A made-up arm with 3 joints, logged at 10 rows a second.
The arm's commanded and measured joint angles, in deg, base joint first. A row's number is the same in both.
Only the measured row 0 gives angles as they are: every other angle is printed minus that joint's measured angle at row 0.
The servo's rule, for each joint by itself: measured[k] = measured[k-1] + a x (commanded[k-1-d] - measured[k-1]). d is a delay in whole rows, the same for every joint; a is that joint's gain. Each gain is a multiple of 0.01, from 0.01 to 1. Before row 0 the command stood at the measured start. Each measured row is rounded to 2 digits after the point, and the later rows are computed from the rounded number. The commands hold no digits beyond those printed.
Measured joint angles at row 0:
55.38, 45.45, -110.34
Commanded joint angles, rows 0 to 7:
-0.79, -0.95, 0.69
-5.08, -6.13, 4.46
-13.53, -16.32, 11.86
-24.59, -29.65, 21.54
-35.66, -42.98, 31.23
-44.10, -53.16, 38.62
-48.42, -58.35, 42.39
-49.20, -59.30, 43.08
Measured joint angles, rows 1 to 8:
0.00, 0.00, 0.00
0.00, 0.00, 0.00
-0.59, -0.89, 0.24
-3.96, -5.82, 1.72
-11.14, -15.69, 5.27
-21.23, -28.81, 10.96
-32.05, -42.13, 18.05
-41.09, -52.50, 25.25
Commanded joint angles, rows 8 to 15:
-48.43, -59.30, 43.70
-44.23, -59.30, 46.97
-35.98, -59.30, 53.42
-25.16, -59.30, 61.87
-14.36, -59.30, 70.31
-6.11, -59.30, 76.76
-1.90, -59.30, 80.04
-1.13, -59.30, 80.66
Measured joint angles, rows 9 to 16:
-46.59, -58.00, 31.25
-48.55, -59.22, 35.39
-48.46, -59.30, 38.30
-45.29, -59.30, 41.33
-38.31, -59.30, 45.56
-28.45, -59.30, 51.27
-17.88, -59.30, 57.93
-9.05, -59.30, 64.52

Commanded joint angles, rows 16 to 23:
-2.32, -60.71, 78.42
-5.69, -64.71, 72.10
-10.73, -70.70, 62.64
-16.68, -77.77, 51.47
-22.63, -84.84, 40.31
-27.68, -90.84, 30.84
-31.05, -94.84, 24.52
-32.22, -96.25, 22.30
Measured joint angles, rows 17 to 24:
-3.69, -59.30, 69.95
-1.77, -59.30, 73.70
-2.18, -60.63, 75.35
-4.81, -64.47, 74.21
-9.25, -70.33, 70.16
-14.82, -77.32, 63.62
-20.68, -84.39, 55.46
-25.93, -90.45, 46.84

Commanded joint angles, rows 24 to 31:
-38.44, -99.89, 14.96
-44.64, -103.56, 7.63
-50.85, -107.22, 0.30
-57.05, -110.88, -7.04
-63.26, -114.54, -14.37
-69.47, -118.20, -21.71
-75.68, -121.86, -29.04
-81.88, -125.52, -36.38
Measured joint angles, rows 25 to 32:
-29.77, -94.58, 39.03
-31.61, -96.15, 33.17
-36.73, -99.67, 26.80
-42.66, -103.33, 20.09
-48.80, -106.99, 13.16
-54.99, -110.65, 6.09
-61.19, -114.31, -1.07
-67.40, -117.97, -8.29

